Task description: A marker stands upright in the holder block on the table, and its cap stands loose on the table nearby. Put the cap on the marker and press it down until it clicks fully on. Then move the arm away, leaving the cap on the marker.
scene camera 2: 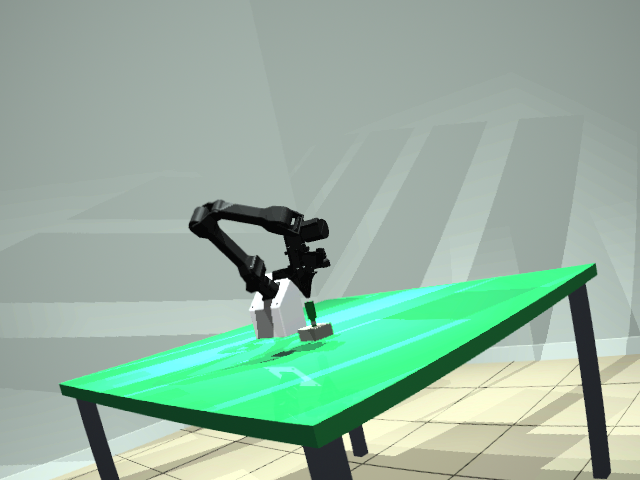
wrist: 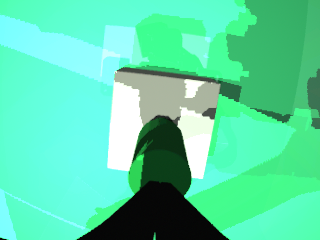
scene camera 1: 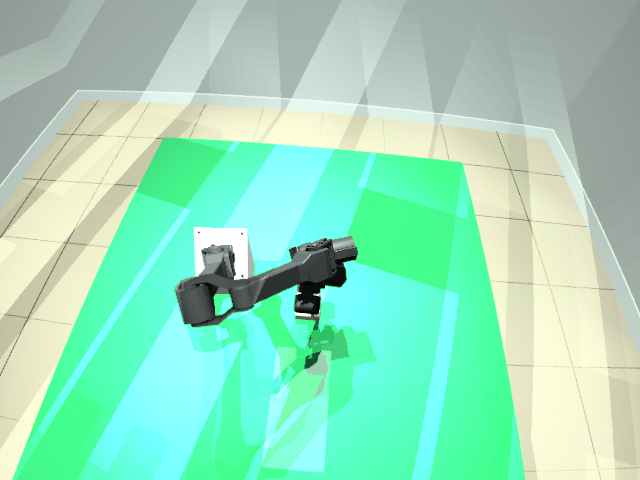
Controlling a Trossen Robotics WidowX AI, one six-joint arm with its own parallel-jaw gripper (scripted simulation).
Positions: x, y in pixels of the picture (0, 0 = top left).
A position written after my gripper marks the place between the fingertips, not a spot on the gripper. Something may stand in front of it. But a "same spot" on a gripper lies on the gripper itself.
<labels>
my gripper: scene camera 2; wrist; scene camera 1 309, 291
same spot on my gripper: (wrist: 154, 204) = (scene camera 2: 308, 289)
</labels>
